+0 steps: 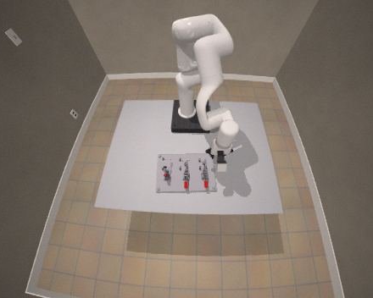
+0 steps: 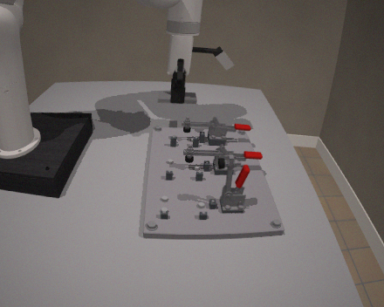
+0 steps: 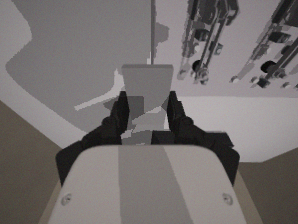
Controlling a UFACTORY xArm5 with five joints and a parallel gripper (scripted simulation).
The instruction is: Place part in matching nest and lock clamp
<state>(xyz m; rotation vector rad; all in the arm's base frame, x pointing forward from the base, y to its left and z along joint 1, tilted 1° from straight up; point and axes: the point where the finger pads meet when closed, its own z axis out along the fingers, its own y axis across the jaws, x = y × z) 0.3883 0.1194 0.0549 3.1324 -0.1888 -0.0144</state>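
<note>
My gripper is now 190 mm to the left of the grey fixture plate, 100 mm above it and 40 mm short of it. Round my hand: grey block part 20 mm below.
</note>
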